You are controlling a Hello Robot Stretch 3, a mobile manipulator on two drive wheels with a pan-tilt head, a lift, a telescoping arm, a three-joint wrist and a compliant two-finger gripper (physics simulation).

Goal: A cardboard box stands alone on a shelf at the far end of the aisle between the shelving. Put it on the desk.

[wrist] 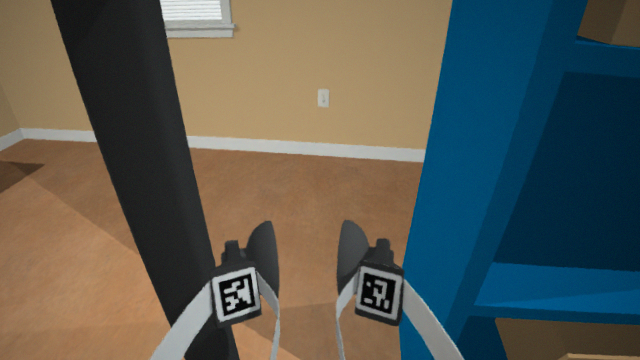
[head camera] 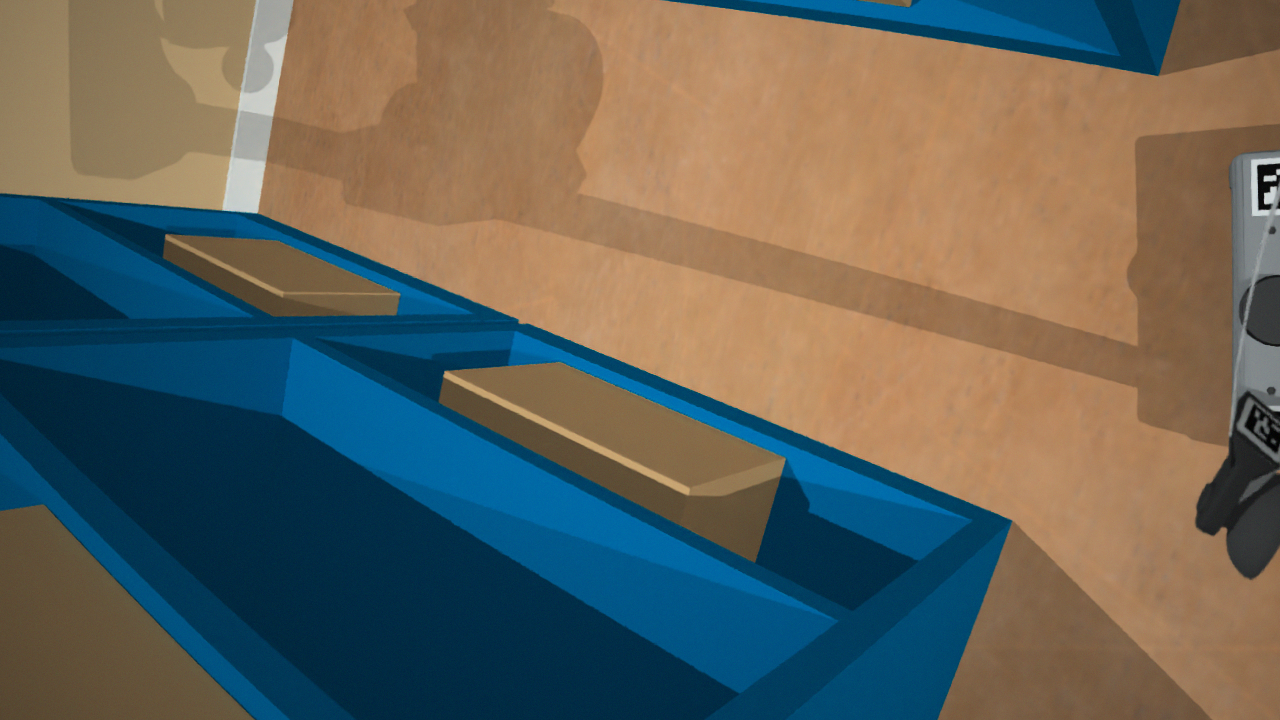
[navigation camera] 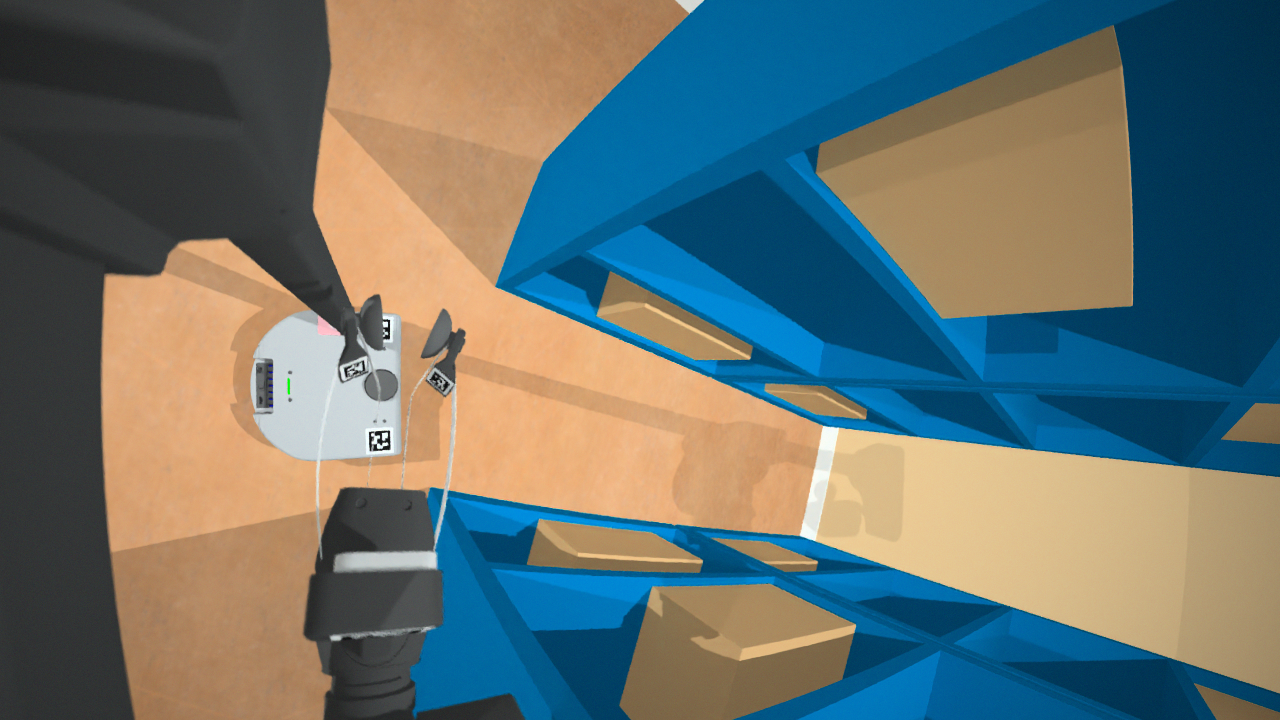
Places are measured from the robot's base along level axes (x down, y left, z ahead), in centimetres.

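Pixels of known places: gripper, fingertip midpoint: (navigation camera: pixel 409 305); robot's base, link origin: (head camera: pixel 1276 310) (navigation camera: pixel 379 382).
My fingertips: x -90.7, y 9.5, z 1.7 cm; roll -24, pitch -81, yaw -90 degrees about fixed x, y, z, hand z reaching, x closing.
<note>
Ahead of a thing's pixels: the offset from my fingertips to its top centre. Level surfaces: height alone.
My gripper (navigation camera: pixel 405 327) (wrist: pixel 308 246) is open, with nothing between its fingertips. In the navigation view it hangs over my grey base (navigation camera: pixel 313 394); in the head view part of it shows at the right edge. In the wrist view it faces floor and wall, left of a blue shelf unit (wrist: pixel 470 125). Several cardboard boxes stand in the shelving, among them a large one {dy +24.7, dx -35.4, dz +65.1 cm} (navigation camera: pixel 1002 197), another large one {dy -74.6, dx +10.3, dz +66.5 cm} (navigation camera: pixel 738 658) and a low one {dy +17.8, dx +56.0, dz +86.2 cm} (head camera: pixel 617 429). I cannot tell which, if any, is the task's box. The desk does not show in these views.
Blue shelf units (head camera: pixel 975 608) (navigation camera: pixel 554 192) line both sides of the aisle floor {dx +90.7 cm} (navigation camera: pixel 608 447), which ends at a tan wall (navigation camera: pixel 1029 537). The near end of one unit is close on the gripper's right in the wrist view. My dark mast (wrist: pixel 135 150) crosses the left of that view.
</note>
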